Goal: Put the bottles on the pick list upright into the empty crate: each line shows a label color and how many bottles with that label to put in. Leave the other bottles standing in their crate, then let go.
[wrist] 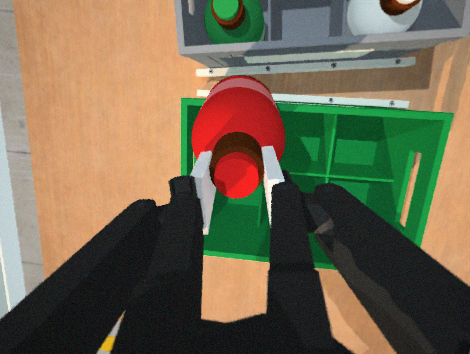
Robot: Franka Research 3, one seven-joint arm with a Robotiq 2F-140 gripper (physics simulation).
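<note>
My gripper (pixel 238 167) is shut on the neck of a red bottle (pixel 239 112) with a red cap and a brown neck. The bottle hangs over the left part of the green crate (pixel 442 150) and hides its back left compartments. The compartments that show in the green crate hold no bottle. The grey crate (pixel 310 49) stands behind it, partly in view. In it stand a green bottle (pixel 235 30) at the left and a white bottle (pixel 375 22) at the right. The pick list does not show in the wrist view.
Two pale screwed strips, a rear one (pixel 300 66) and a front one (pixel 367 102), lie between the crates on the wooden table (pixel 110 150). The table's left edge runs down the left side. A handle slot shows in the green crate's right wall.
</note>
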